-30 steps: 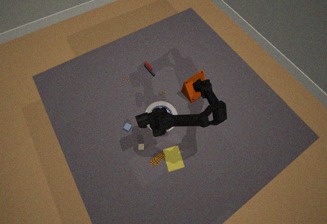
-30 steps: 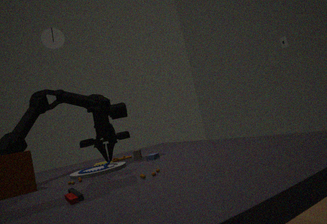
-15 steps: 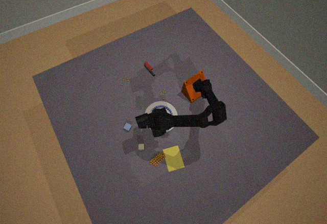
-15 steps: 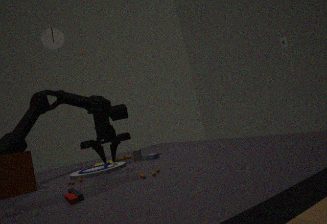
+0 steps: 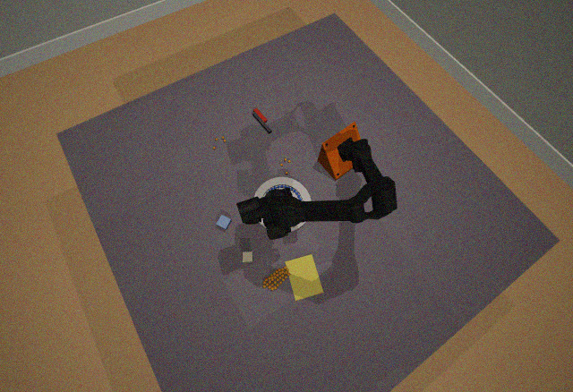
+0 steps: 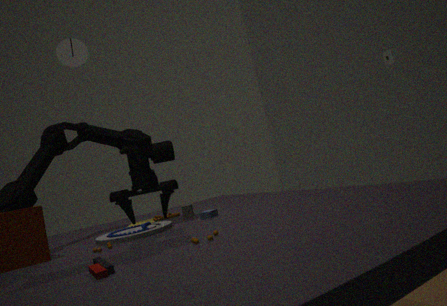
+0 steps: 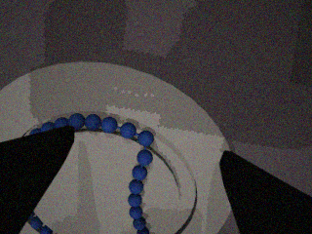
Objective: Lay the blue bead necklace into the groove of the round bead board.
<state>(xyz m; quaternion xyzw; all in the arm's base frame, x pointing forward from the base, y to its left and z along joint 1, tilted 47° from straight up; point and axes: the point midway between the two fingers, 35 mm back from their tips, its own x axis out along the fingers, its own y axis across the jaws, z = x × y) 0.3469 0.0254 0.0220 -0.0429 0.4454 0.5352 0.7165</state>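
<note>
Right now my gripper tip is 6 cm past the round white bead board, 3 cm to the left of it and 1 cm above it. Round my gripper tip: cream cube 14 cm ahead, 4 cm to the left; then yellow sheet 20 cm to the left, 4 cm ahead, 2 cm below; then light blue cube 13 cm ahead, 10 cm to the right, 1 cm below.
</note>
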